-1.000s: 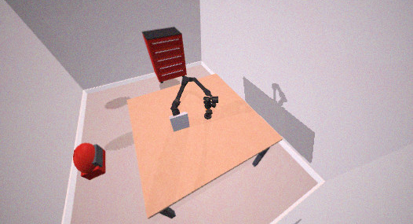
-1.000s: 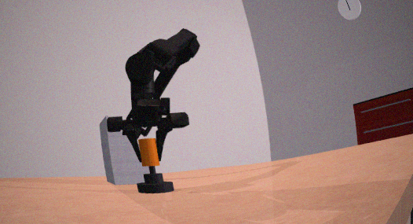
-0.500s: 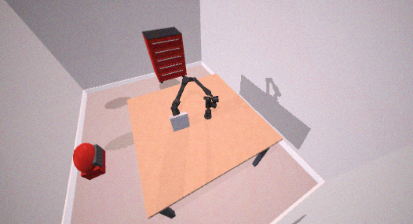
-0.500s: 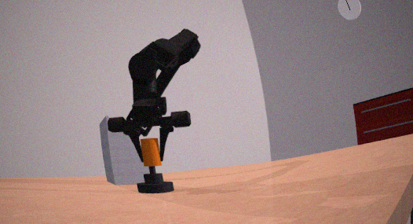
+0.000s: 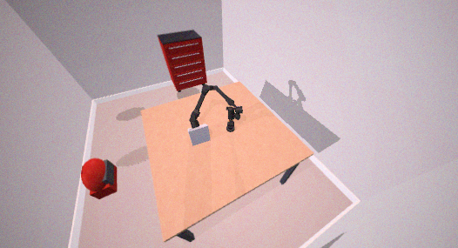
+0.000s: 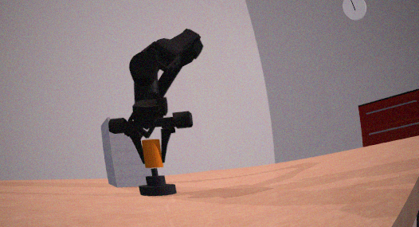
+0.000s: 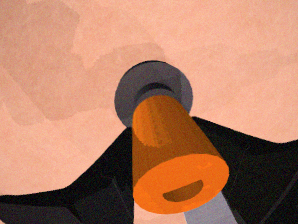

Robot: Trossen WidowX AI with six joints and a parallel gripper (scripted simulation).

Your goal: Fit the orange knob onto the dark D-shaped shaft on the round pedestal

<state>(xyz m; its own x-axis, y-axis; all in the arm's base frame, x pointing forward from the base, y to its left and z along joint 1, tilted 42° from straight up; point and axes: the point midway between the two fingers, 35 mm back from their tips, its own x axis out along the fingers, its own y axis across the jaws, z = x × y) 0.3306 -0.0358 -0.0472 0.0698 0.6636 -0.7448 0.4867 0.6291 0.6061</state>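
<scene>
My gripper tip is now 4 cm above the dark pedestal. From my gripper tip the other things lie so: orange knob 2 cm above.
</scene>
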